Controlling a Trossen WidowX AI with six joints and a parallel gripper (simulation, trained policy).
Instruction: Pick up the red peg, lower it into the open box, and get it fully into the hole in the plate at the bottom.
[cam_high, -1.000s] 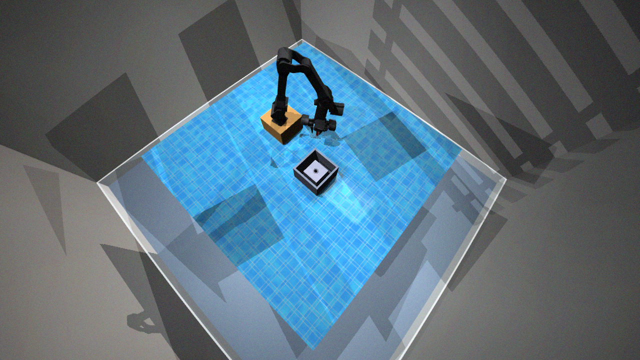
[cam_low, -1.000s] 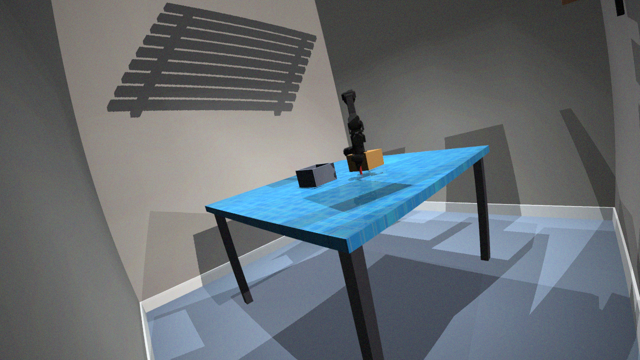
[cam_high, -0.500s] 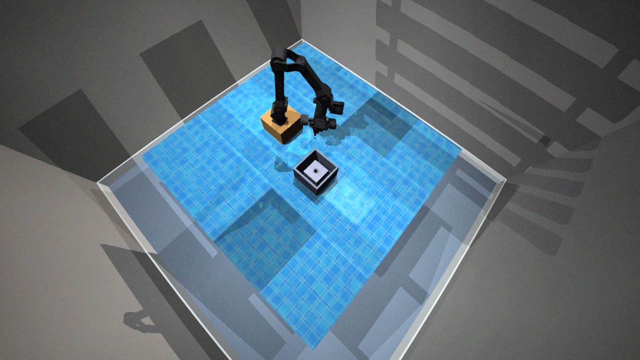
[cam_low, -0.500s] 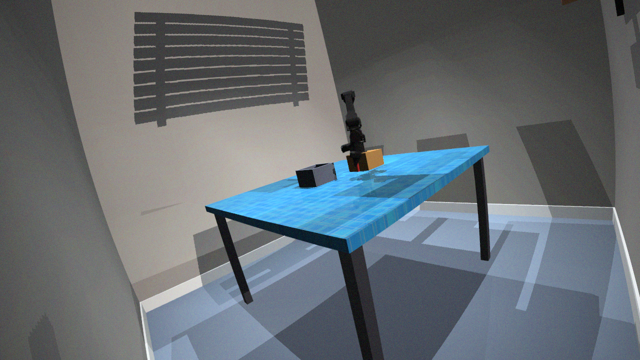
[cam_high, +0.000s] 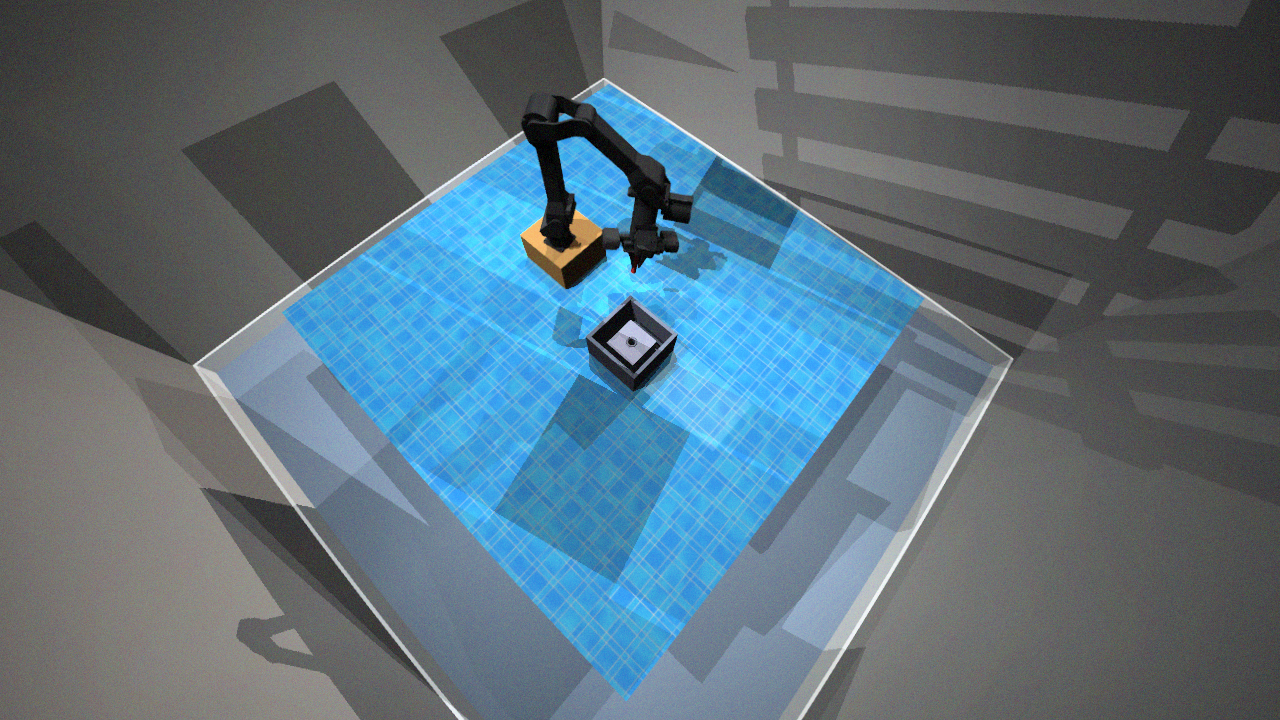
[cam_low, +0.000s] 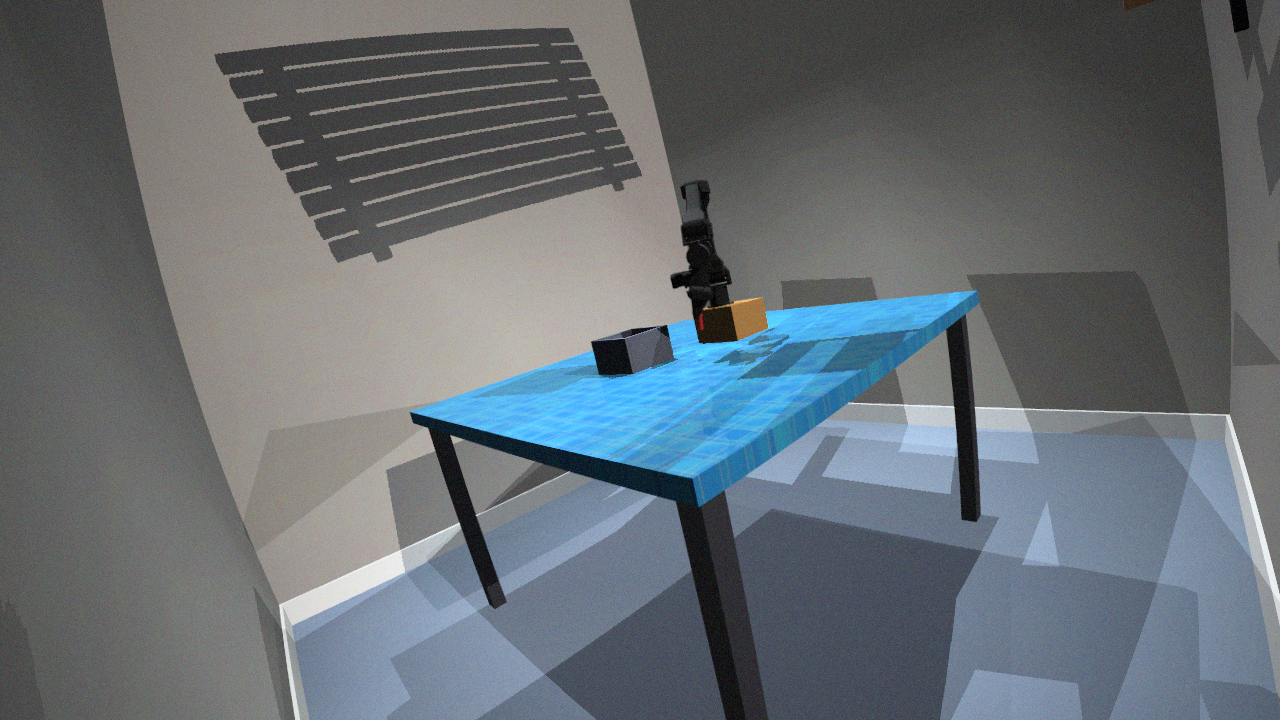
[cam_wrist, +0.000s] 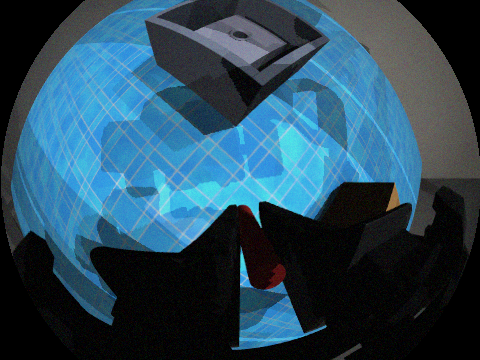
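Right now the grey plate is 170 mm to the right of my gripper tip, 100 mm ahead of it and 50 mm below it. Round my gripper tip: dark box 170 mm to the right, 100 mm ahead, 70 mm below; then red peg 10 mm to the left, 10 mm behind, 10 mm above.
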